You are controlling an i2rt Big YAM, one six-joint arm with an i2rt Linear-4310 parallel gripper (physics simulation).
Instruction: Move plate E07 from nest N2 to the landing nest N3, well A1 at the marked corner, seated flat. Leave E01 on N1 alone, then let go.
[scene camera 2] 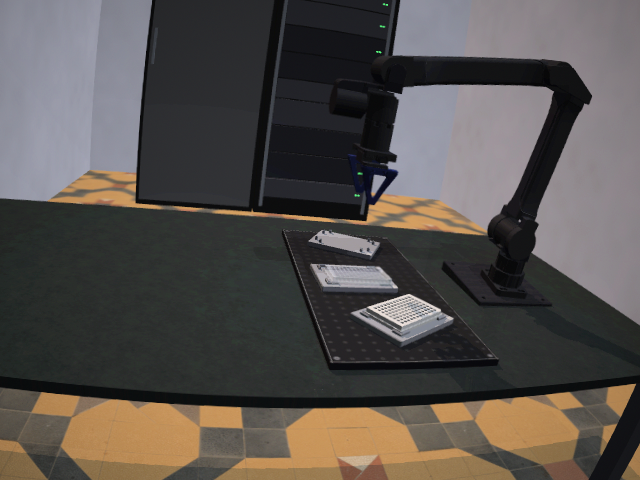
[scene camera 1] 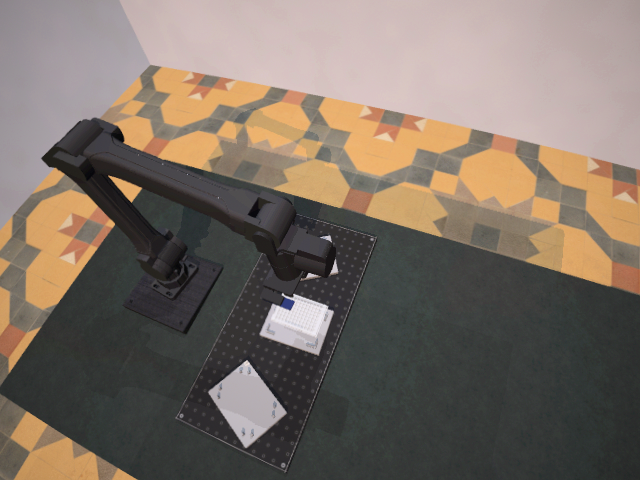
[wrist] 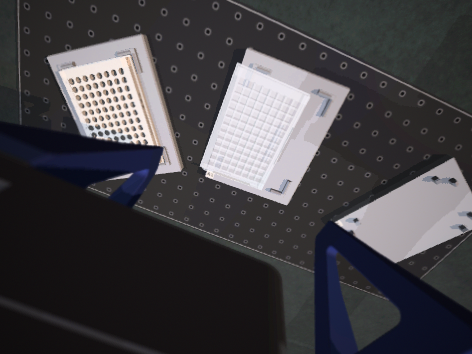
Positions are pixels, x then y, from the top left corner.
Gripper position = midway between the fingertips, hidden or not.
My gripper (scene camera 2: 364, 198) is open, holding nothing. Also in view: a clear well plate (scene camera 1: 306, 316).
